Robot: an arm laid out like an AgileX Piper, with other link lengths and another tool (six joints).
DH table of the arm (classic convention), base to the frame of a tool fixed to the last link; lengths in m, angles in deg. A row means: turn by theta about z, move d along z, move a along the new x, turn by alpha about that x. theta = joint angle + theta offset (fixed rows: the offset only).
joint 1: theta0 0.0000, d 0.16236, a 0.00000, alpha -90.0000
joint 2: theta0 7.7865, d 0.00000, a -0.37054, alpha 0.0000
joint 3: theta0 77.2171, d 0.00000, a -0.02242, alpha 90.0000
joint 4: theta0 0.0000, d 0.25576, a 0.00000, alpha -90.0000
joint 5: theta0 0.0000, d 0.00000, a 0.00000, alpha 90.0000
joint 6: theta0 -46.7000, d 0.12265, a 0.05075, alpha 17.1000
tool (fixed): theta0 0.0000, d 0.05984, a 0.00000, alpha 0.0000
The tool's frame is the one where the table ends.
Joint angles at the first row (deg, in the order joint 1, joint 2, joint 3, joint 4, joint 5, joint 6):
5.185 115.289 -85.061 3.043 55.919 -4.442
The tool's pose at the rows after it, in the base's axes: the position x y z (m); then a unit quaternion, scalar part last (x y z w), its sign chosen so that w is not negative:
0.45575 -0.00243 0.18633 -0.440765 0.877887 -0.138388 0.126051
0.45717 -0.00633 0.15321 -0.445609 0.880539 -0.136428 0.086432
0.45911 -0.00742 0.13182 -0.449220 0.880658 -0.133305 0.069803
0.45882 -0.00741 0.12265 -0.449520 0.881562 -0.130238 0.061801
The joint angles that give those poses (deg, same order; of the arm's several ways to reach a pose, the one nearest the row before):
5.231 117.612 -85.744 2.212 56.584 -3.365
5.296 122.050 -85.968 0.464 56.699 -2.200
5.297 124.789 -86.040 0.000 55.971 -2.083
5.296 125.933 -86.041 0.000 55.809 -1.969

